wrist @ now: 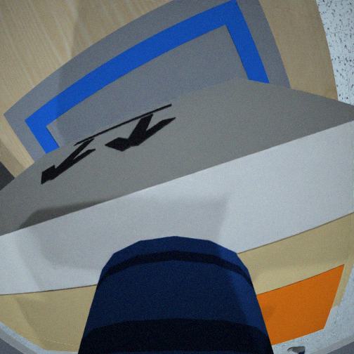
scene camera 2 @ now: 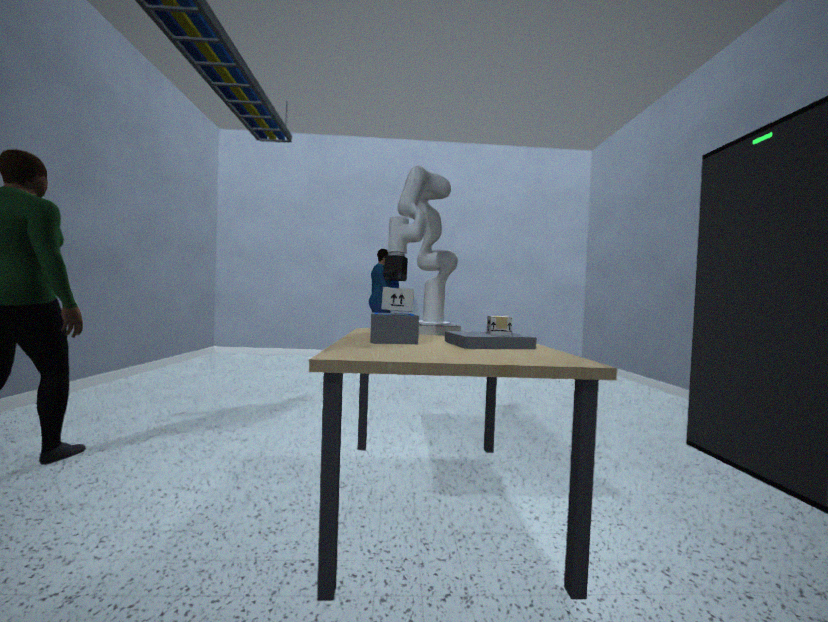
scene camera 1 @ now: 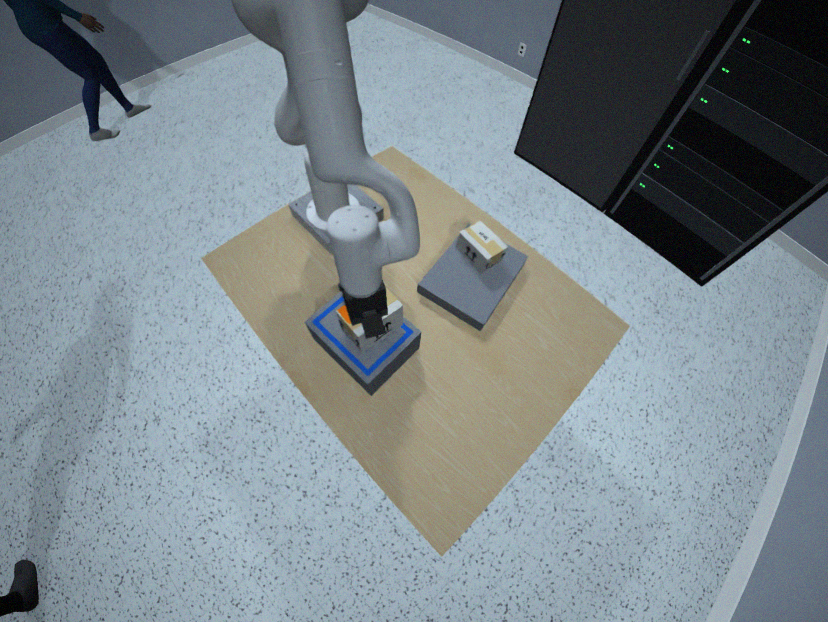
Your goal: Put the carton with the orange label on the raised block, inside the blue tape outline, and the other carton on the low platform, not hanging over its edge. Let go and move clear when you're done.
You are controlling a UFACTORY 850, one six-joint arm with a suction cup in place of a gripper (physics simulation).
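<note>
The carton with the orange label [scene camera 1: 393,317] [scene camera 2: 398,299] [wrist: 150,205] is upright, a little above the raised block [scene camera 1: 371,382] [scene camera 2: 394,329] [wrist: 262,35]. It hangs over the area of the blue tape outline [scene camera 1: 368,371] [wrist: 135,59]; the arm hides part of the outline in scene camera 1. My suction gripper [scene camera 1: 364,307] [scene camera 2: 396,269] [wrist: 175,280] is shut on this carton, its cup against the top face. The other carton [scene camera 1: 483,244] [scene camera 2: 499,324] stands upright on the low platform [scene camera 1: 468,294] [scene camera 2: 491,341], near its far side; it hides part of that edge.
The arm's grey base plate [scene camera 1: 301,208] is at the back of the wooden table [scene camera 1: 468,415] [scene camera 2: 461,368]. The low platform is beside the raised block. A black server rack [scene camera 1: 589,113] [scene camera 2: 756,301] stands beyond the table. A person in green [scene camera 2: 30,234] stands on the left.
</note>
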